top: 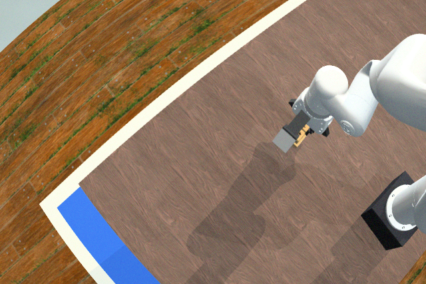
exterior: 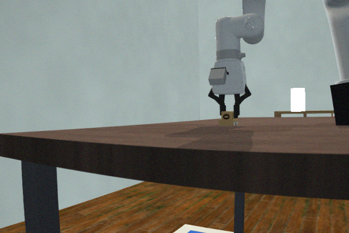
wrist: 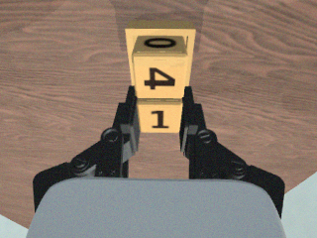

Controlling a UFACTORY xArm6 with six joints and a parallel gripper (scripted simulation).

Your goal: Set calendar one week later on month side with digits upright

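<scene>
The wooden cube lies 1 cm below my hand. Round my hand: tray (3 cm below, 2 cm to the left).
</scene>
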